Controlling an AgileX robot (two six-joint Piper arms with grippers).
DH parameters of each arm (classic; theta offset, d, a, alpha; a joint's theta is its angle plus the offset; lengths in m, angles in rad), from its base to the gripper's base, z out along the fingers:
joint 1: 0 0.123 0 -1.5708
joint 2: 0.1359 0 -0.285 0
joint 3: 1.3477 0 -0.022 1.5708
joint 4: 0 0.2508 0 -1.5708
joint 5: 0 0 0.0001 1.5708
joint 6: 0 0.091 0 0
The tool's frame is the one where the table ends.
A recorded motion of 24 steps. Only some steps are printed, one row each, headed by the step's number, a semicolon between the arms.
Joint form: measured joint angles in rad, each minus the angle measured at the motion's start. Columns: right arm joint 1, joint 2, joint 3, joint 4, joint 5, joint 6; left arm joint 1, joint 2, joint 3, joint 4, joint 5, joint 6.
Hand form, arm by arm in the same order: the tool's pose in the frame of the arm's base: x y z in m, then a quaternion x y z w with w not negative. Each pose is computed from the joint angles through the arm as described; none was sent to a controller.
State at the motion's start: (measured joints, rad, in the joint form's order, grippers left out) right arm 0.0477 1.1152 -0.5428 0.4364 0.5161 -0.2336; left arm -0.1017 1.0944 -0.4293 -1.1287 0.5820 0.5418
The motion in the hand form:
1: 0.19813 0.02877 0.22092 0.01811 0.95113 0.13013 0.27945; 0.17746 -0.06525 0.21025 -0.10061 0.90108 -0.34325 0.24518
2: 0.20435 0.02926 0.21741 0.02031 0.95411 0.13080 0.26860; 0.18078 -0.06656 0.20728 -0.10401 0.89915 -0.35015 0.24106
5: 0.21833 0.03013 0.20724 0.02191 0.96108 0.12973 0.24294; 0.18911 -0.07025 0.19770 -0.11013 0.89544 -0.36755 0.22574
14: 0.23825 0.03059 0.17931 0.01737 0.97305 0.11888 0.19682; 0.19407 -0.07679 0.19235 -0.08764 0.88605 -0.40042 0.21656
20: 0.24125 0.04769 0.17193 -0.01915 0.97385 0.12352 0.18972; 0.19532 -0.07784 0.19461 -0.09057 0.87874 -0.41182 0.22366
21: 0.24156 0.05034 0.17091 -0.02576 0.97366 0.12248 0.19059; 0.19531 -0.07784 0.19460 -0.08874 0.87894 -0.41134 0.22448
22: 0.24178 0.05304 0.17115 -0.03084 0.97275 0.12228 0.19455; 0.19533 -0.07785 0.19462 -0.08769 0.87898 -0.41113 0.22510
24: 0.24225 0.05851 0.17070 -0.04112 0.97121 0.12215 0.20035; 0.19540 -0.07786 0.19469 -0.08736 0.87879 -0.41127 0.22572
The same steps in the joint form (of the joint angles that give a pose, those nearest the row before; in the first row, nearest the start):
1: 0.0000 0.0324 -0.0145 0.0067 0.0000 -0.0066; 0.0000 0.0325 0.0000 -0.0657 0.0041 0.0538
2: 0.0000 0.0700 -0.0289 0.0116 0.0000 -0.0085; 0.0000 0.0585 0.0000 -0.1132 0.0062 0.0942
5: 0.0000 0.1582 -0.0599 0.0184 -0.0023 -0.0178; 0.0000 0.1336 0.0000 -0.2296 0.0232 0.2002
14: 0.0021 0.3168 -0.0896 0.0207 -0.0331 -0.0477; 0.0000 0.1952 0.0000 -0.3522 0.0926 0.3517
20: 0.0723 0.3570 -0.0956 0.0395 -0.0585 -0.0761; 0.0000 0.1952 0.0000 -0.3978 0.1032 0.3814
21: 0.0845 0.3618 -0.0956 0.0373 -0.0669 -0.0777; 0.0000 0.1952 0.0000 -0.3977 0.1033 0.3855
22: 0.0967 0.3620 -0.0956 0.0373 -0.0771 -0.0778; 0.0000 0.1952 0.0000 -0.3982 0.1032 0.3883
24: 0.1210 0.3661 -0.0956 0.0392 -0.0966 -0.0802; 0.0000 0.1952 0.0000 -0.4000 0.1032 0.3907

